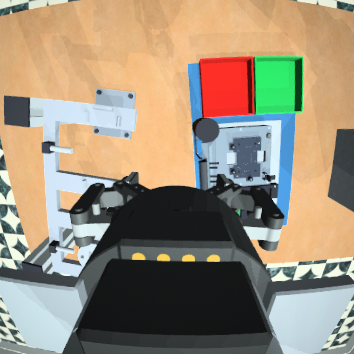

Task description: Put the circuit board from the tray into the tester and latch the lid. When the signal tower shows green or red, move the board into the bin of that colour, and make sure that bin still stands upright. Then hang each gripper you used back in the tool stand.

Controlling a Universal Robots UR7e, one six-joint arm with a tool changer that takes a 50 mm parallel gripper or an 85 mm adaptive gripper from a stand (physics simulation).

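Places are measured from the arm's base along level axes (x right, y up, z back), in metres.
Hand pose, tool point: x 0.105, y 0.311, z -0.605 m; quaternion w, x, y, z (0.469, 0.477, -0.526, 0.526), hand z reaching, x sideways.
After its pixels a point has its place.
My gripper [175, 181] is the adaptive one, its fingers wide apart and empty, high above the table. The tester [223, 140] @[z -0.480, x 0.101, y -0.228 m] is at the right with its lid [203, 175] @[z -0.563, x 0.067, y -0.013 m] up on the left side. Its dark nest [247, 157] @[z -0.413, x 0.048, y -0.220 m] shows no green board on it. A small green patch of the circuit board [239, 212] @[z -0.421, x -0.153, y -0.268 m] shows beside my right finger; the gripper hides most of the tray area. The signal tower [206, 130] @[z -0.552, x 0.147, y -0.030 m] is seen from above and its lamp colour is hidden. The red bin [226, 86] @[z -0.455, x 0.253, y -0.282 m] and green bin [277, 85] @[z -0.298, x 0.250, y -0.282 m] stand upright side by side behind the tester.
The pale tool stand [51, 175] @[z -0.809, x 0.106, y 0.054 m] is at the left, with pegs and a base plate [115, 97] @[z -0.785, x 0.250, y -0.276 m]; its lower part is partly hidden by my gripper. A blue mat [290, 165] @[z -0.242, x -0.004, y -0.286 m] lies under the tester. A dark block [342, 170] @[z -0.081, x -0.019, y -0.234 m] is at the right edge.
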